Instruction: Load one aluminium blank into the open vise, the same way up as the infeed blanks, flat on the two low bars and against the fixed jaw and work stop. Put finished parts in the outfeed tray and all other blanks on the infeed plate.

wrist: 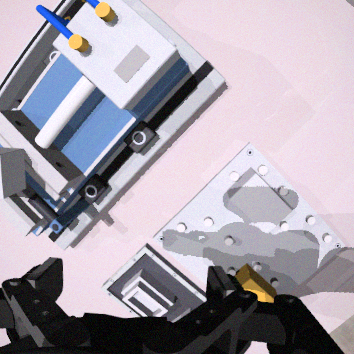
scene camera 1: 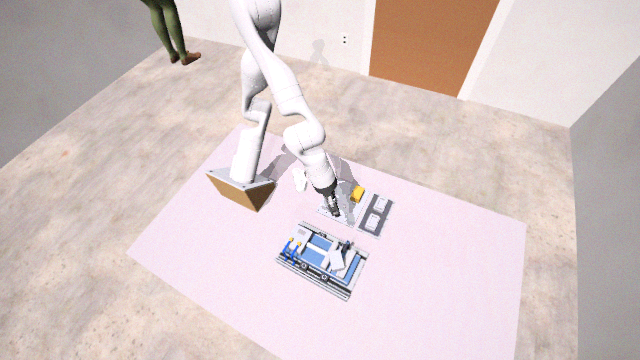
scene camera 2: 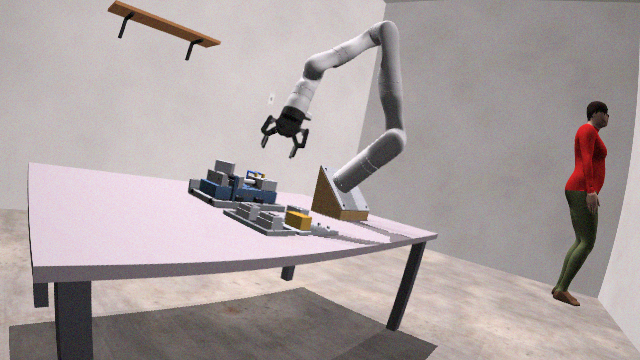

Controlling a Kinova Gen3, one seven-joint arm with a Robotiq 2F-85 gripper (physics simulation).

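Where they show: gripper, fingertip midpoint: [wrist: 134, 278] [scene camera 1: 334, 205] [scene camera 2: 276, 152]; arm's base, origin of the base link: [scene camera 1: 243, 179] [scene camera 2: 340, 183].
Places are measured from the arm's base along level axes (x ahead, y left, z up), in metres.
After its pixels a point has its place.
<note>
The vise [scene camera 1: 316, 256] {x 0.388, y -0.170, z -0.070 m} [scene camera 2: 215, 189] {x 0.537, y -0.118, z -0.083 m} [wrist: 107, 125] {x 0.375, y -0.111, z -0.069 m} has a blue body. A grey-white blank [scene camera 1: 337, 260] {x 0.471, y -0.177, z 0.002 m} [scene camera 2: 225, 166] {x 0.478, y -0.158, z -0.013 m} [wrist: 14, 172] {x 0.450, y -0.150, z -0.017 m} sits askew, high at its jaw end; its seating below is hidden. The infeed plate [scene camera 1: 361, 206] {x 0.479, y 0.105, z -0.121 m} [wrist: 192, 212] {x 0.412, y 0.021, z -0.121 m} carries another blank [scene camera 2: 297, 208] {x 0.367, y 0.078, z -0.086 m} [wrist: 257, 200] {x 0.346, y 0.061, z -0.086 m}, hidden by the gripper in scene camera 1, and a yellow block [scene camera 1: 357, 194] {x 0.450, y 0.135, z -0.085 m} [scene camera 2: 298, 220] {x 0.469, y 0.162, z -0.098 m} [wrist: 256, 286] {x 0.428, y 0.133, z -0.086 m}. The outfeed tray [scene camera 1: 376, 213] [wrist: 120, 284] holds two parts [scene camera 1: 381, 204] {x 0.555, y 0.132, z -0.103 m} [scene camera 1: 372, 222] {x 0.541, y 0.041, z -0.102 m}. My gripper [scene camera 1: 336, 214] {x 0.406, y -0.017, z 0.064 m} [scene camera 2: 278, 151] {x 0.406, y -0.017, z 0.064 m} [wrist: 134, 278] {x 0.406, y -0.017, z 0.064 m} is open and empty, high above the table.
The sloped robot base [scene camera 1: 242, 195] {x 0.038, y -0.067, z 0.000 m} [scene camera 2: 330, 200] {x 0.076, y 0.016, z -0.068 m} stands beside the infeed plate. Blue hoses with yellow fittings [wrist: 77, 42] {x 0.321, y -0.159, z -0.019 m} rise from one end of the vise. A person [scene camera 2: 590, 155] stands on the floor beyond the table. The arm's shadow lies across the infeed plate.
</note>
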